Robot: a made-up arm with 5 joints.
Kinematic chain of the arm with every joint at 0, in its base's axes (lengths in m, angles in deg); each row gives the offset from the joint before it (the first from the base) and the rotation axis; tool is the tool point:
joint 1: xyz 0 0 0.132 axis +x
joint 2: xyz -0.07 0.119 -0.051 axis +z
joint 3: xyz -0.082 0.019 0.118 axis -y
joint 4: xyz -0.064 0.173 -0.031 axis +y
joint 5: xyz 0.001 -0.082 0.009 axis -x
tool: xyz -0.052 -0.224 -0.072
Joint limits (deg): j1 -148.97..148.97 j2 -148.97..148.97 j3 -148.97..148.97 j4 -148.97..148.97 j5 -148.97..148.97
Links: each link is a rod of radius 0.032 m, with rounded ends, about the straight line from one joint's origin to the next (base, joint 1, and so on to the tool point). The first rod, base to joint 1, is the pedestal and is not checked.
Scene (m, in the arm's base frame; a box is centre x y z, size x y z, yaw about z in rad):
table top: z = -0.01
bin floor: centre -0.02 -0.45 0 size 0.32 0.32 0.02 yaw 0.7
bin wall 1: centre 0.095 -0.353 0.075 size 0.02 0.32 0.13 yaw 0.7
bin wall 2: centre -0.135 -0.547 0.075 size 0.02 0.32 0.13 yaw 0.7
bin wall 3: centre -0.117 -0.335 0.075 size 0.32 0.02 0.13 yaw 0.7
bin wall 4: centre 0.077 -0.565 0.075 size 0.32 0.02 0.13 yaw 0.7
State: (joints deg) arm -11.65 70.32 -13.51 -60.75 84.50
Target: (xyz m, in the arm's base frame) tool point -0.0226 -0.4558 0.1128
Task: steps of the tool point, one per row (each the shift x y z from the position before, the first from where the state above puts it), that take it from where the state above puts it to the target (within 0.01 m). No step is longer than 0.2 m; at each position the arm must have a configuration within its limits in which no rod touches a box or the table.
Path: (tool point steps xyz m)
1: 0.0192 0.0154 0.0035
2: 0.0267 0.0006 -0.0219
3: 0.0137 -0.0057 -0.0486
4: -0.0172 0.0025 -0.0592
5: -0.0508 0.0147 -0.0393
6: -0.0662 0.0093 0.0064
7: -0.0499 -0.0264 0.0490
8: -0.0023 -0.0787 0.0543
9: 0.0599 -0.1113 0.0090
10: 0.1126 -0.0912 -0.0630
11: 0.1359 -0.0169 -0.1148

